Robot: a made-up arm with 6 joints.
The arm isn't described. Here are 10 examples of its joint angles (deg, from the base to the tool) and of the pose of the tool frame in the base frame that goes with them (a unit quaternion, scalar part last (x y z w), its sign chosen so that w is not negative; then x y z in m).
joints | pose
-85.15 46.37 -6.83 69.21 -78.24 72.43 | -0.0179 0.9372 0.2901 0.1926 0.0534 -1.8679 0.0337
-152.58 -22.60 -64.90 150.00 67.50 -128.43 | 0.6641 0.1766 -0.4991 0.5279 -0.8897 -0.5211 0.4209
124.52 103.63 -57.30 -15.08 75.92 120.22 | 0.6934 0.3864 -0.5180 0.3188 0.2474 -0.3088 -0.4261
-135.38 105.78 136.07 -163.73 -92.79 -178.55 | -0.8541 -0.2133 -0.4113 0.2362 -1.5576 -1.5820 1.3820
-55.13 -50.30 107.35 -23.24 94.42 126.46 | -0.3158 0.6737 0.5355 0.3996 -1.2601 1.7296 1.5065
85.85 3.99 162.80 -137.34 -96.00 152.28 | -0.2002 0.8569 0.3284 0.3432 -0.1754 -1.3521 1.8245
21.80 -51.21 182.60 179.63 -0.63 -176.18 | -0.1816 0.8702 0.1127 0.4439 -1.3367 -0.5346 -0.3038
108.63 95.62 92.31 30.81 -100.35 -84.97 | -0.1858 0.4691 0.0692 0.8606 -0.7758 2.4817 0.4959
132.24 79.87 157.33 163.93 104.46 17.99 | 0.2256 0.9398 0.0562 0.2507 -0.8931 0.9380 2.2756
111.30 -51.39 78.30 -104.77 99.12 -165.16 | 0.1971 0.0487 0.3263 0.9232 0.7216 -1.5501 2.2624
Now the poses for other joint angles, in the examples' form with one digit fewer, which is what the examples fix.
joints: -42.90 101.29 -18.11 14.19 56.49 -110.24
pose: 0.789 0.117 -0.508 0.324 0.359 -0.302 -1.152
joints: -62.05 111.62 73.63 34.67 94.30 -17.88
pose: -0.197 -0.351 -0.148 0.903 1.177 -2.079 -0.495
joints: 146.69 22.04 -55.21 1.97 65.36 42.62
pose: -0.192 -0.325 0.901 0.214 -0.930 0.607 -0.073
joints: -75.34 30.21 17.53 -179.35 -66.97 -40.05
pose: 0.761 -0.385 0.522 0.023 0.566 -2.159 1.313
